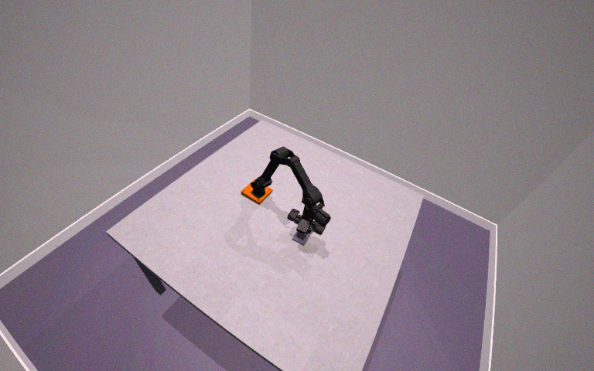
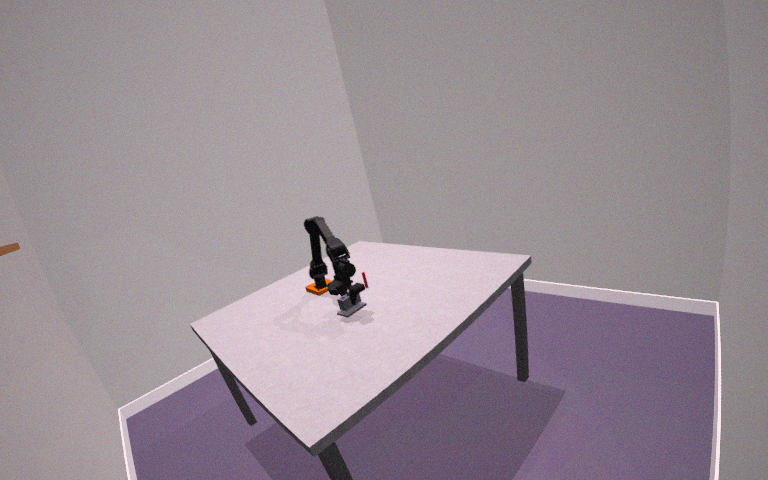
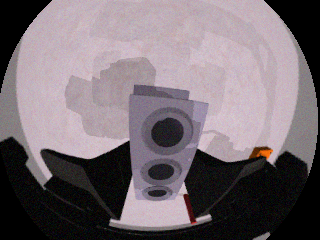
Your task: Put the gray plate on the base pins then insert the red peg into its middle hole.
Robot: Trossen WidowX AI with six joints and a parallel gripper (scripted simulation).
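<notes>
Now: gripper tip 3 cm below the gray plate. Round my gripper tip: dark flat base 2 cm below; then red peg 17 cm to the left, 14 cm behind, 1 cm above.
</notes>
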